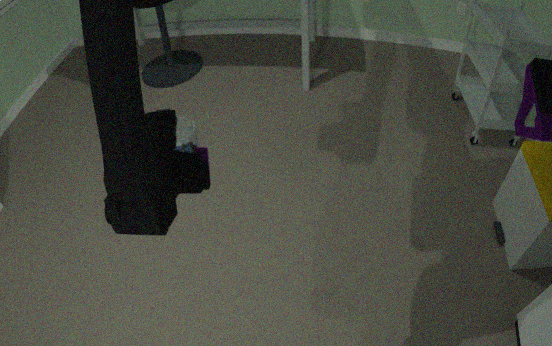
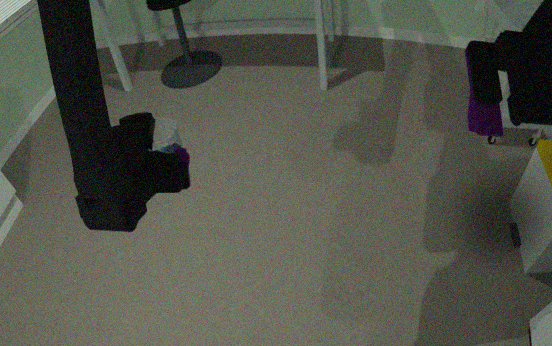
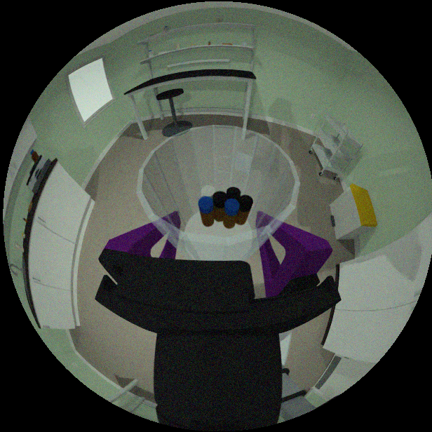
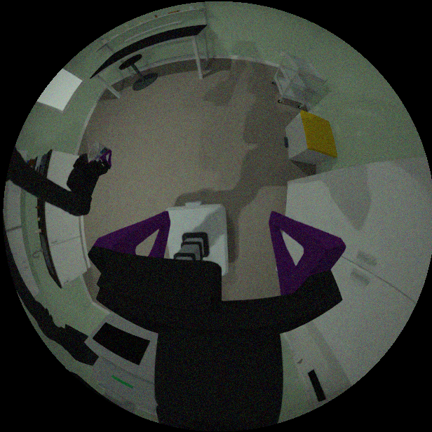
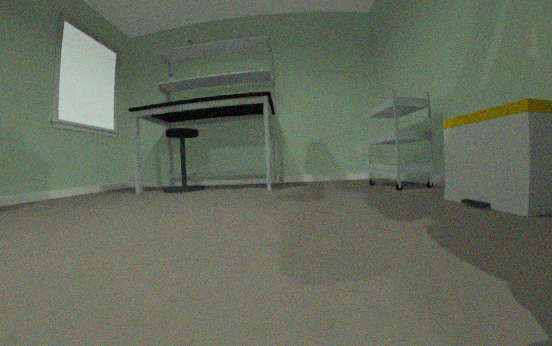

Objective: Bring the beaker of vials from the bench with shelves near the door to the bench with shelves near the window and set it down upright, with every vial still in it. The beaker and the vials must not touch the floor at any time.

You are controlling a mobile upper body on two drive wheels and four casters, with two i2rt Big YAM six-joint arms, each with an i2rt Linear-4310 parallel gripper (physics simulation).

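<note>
The clear beaker [image 1: 185, 131] [image 2: 165, 132] [image 3: 216, 240] is upright in the air, between the purple fingers of my left gripper [image 3: 217, 216], which is shut on it. Several vials [image 3: 227, 207], brown with blue, black and white caps, stand inside, grouped on its bottom. My right gripper [image 4: 219, 216] is open and empty, well to the right of the beaker. The bench with shelves by the window [image 3: 200, 75] [image 4: 150, 42] [image 5: 200, 101] stands across the room, beyond the beaker, with a black top and white legs. The bench near the door cannot be made out.
A stool [image 1: 172, 67] [image 5: 182, 133] stands under the bench's left part. A wheeled cart [image 5: 396, 145] stands right of the bench, with a yellow-topped white box [image 1: 522, 210] [image 5: 485, 165] nearer. White cabinets [image 3: 55, 240] line the left side, and another white unit [image 3: 380, 300] is at the right.
</note>
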